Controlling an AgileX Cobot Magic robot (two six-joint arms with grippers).
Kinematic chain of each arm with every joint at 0, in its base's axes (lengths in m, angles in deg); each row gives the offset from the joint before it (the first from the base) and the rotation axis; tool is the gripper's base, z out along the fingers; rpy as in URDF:
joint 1: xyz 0 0 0.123 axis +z
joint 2: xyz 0 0 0 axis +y
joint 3: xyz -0.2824 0 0.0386 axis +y
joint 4: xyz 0.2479 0 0.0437 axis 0.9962 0 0.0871
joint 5: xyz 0 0 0 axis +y
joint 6: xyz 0.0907 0 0.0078 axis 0.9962 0 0.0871
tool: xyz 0 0 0 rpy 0 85 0
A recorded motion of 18 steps. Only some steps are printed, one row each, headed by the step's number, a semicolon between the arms.
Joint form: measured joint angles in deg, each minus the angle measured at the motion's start. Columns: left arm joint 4, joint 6, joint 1, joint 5, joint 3, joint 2; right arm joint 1, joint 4, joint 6, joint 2, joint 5, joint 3.
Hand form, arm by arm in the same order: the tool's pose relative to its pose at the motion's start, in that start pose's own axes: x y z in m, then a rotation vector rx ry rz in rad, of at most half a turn. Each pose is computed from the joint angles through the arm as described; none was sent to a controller.
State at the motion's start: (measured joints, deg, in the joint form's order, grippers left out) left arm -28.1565 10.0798 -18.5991 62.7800 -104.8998 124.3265; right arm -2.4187 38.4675 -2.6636 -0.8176 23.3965 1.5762
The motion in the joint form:
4: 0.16 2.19 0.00 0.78 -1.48 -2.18; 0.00 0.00 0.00 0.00 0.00 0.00
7: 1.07 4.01 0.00 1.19 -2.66 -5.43; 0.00 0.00 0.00 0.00 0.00 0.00
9: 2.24 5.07 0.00 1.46 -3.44 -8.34; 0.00 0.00 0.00 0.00 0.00 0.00
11: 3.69 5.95 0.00 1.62 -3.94 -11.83; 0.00 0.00 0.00 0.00 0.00 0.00
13: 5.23 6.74 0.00 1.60 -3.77 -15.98; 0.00 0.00 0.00 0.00 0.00 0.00
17: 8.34 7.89 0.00 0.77 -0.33 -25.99; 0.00 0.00 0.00 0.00 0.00 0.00
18: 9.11 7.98 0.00 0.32 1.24 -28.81; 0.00 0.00 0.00 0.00 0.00 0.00
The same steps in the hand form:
4: -0.0038 -0.0104 -0.0217 0.0026 -0.0441 0.0663; 0.0000 0.0000 0.0000 0.0000 0.0000 0.0000
7: -0.0055 -0.0228 -0.0507 -0.0095 -0.1047 0.1368; 0.0000 0.0000 0.0000 0.0000 0.0000 0.0000
9: -0.0047 -0.0328 -0.0757 -0.0278 -0.1555 0.1893; 0.0000 0.0000 0.0000 0.0000 0.0000 0.0000
11: -0.0011 -0.0436 -0.1040 -0.0524 -0.2125 0.2411; 0.0000 0.0000 0.0000 0.0000 0.0000 0.0000
13: 0.0067 -0.0549 -0.1342 -0.0804 -0.2727 0.2901; 0.0000 0.0000 0.0000 0.0000 0.0000 0.0000
17: 0.0364 -0.0746 -0.1914 -0.1409 -0.3854 0.3670; 0.0000 0.0000 0.0000 0.0000 0.0000 0.0000
18: 0.0465 -0.0785 -0.2039 -0.1561 -0.4118 0.3797; 0.0000 0.0000 0.0000 0.0000 0.0000 0.0000

